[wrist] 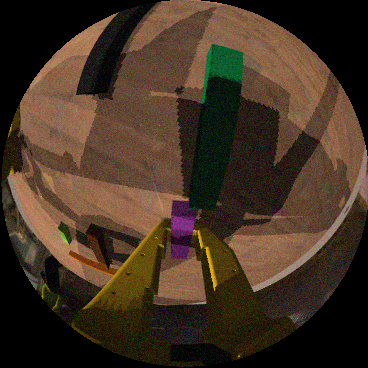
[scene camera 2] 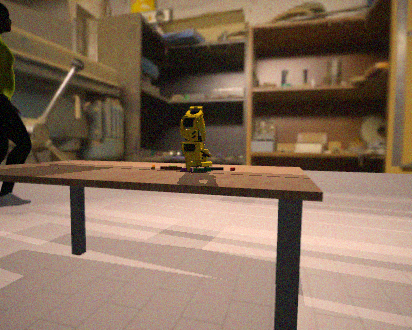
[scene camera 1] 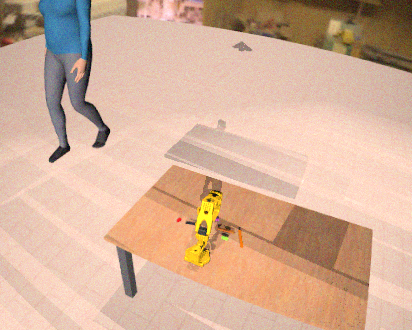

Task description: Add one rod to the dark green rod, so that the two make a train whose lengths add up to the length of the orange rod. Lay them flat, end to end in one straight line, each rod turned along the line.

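Frame: origin at the arm's base, x ahead, y up, z right, level; millimetres.
Seen in the pictures: end effector, tool point: (wrist: 171, 227) (scene camera 2: 187, 169) (scene camera 1: 213, 220); arm's base, origin of the base link: (scene camera 2: 198, 166) (scene camera 1: 199, 253).
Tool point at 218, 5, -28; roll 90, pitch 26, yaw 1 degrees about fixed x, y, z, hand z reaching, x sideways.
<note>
Pixels of each thing's middle, then the offset from my tool point to it, as dx, dy, dz. Level surfaces: height alone.
- dark green rod, body centre: (wrist: 214, 127) -10, +0, -50
- purple rod, body centre: (wrist: 180, 234) +7, +0, +3
- orange rod, body centre: (wrist: 91, 263) (scene camera 1: 240, 238) -53, +0, +158
- black rod, body centre: (scene camera 1: 193, 223) -68, +0, -76
- brown rod, body centre: (wrist: 100, 252) (scene camera 1: 225, 230) -37, +0, +79
- light green rod, body centre: (wrist: 64, 233) (scene camera 1: 224, 238) -85, +0, +92
- red piece, body centre: (scene camera 2: 232, 169) (scene camera 1: 179, 220) -80, +0, -145
- table, its level: dy -5
The dark green rod (wrist: 215, 135) lies flat on the table, long and mostly in shadow, in the wrist view. My gripper (wrist: 182, 232) is shut on the purple rod (wrist: 182, 225), with a jaw pressed on each side of it. The purple rod's far end shows close to the near end of the dark green rod, a little to its left; I cannot tell if they touch. In scene view 1 a bit of the purple rod (scene camera 1: 217, 219) shows beside the arm. The orange rod (scene camera 1: 241, 238) (wrist: 90, 262) lies apart, off to the side of the arm.
A black rod (scene camera 1: 190, 223) (wrist: 102, 60) lies left of the green one. A brown rod (scene camera 1: 226, 231) (wrist: 98, 245) and a light green rod (scene camera 1: 225, 238) (wrist: 65, 233) lie near the orange rod. A red piece (scene camera 1: 179, 220) (scene camera 2: 232, 169) lies on the table (scene camera 1: 300, 280).
</note>
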